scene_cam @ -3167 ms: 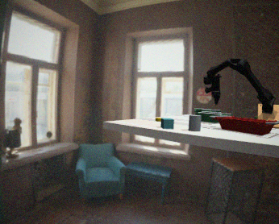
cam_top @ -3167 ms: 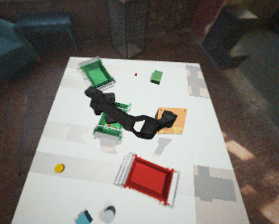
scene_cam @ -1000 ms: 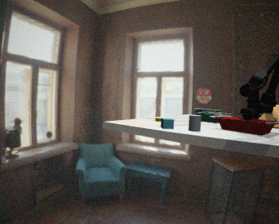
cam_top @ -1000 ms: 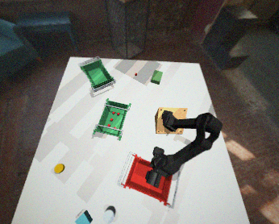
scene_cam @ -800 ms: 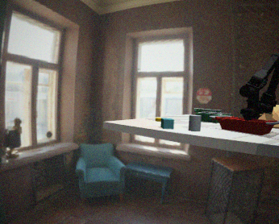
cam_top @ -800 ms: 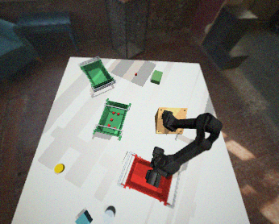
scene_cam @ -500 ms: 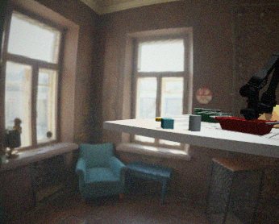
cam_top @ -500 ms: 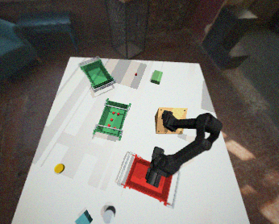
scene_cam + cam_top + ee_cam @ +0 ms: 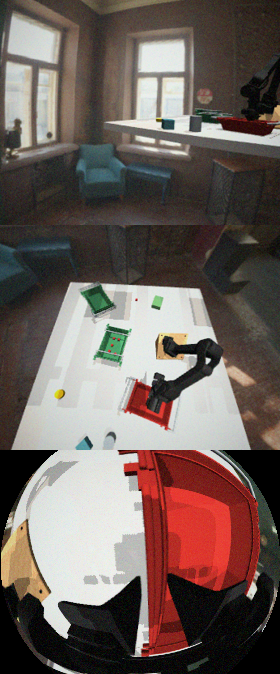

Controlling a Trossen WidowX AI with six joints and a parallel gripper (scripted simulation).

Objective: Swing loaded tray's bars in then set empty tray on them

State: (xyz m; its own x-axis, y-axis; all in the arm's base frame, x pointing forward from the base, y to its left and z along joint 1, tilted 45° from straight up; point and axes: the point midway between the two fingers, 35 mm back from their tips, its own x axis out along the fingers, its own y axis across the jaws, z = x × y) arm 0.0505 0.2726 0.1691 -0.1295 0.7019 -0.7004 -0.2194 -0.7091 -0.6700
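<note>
My gripper tip is 70 mm to the right of the red tray, 30 mm below it and 20 mm short of it. From my gripper tip the other things lie so: yellow disc: 560 mm ahead, 90 mm to the left; then grey cylinder: 270 mm to the left, 210 mm ahead, 20 mm above; then cyan block: 340 mm ahead, 310 mm to the left, 10 mm above.
</note>
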